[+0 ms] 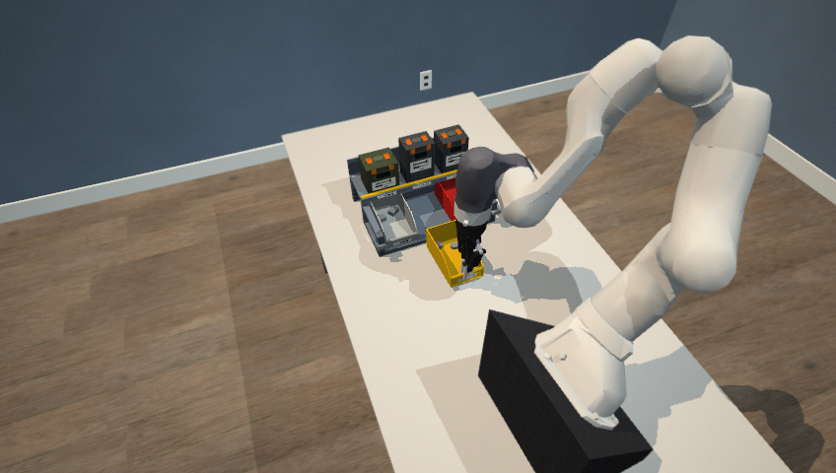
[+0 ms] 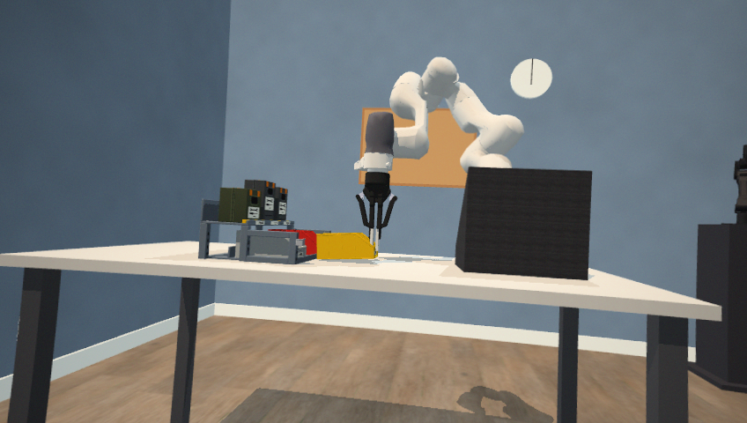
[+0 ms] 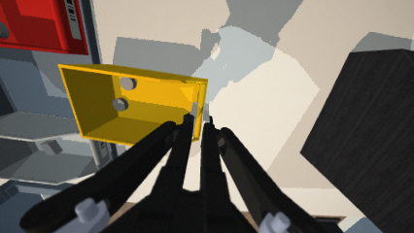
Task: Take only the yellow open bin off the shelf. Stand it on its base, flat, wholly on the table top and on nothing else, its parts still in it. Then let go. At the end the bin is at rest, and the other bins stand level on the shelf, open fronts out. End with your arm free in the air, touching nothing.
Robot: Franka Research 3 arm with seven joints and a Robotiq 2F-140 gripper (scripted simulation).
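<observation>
My hand is 80 mm short of the yellow open bin and 20 mm above it. The rest, counted from my hand: grey bin (270 mm ahead, 120 mm to the left, 30 mm below); then red bin (280 mm ahead, 100 mm to the right, 30 mm below).
</observation>
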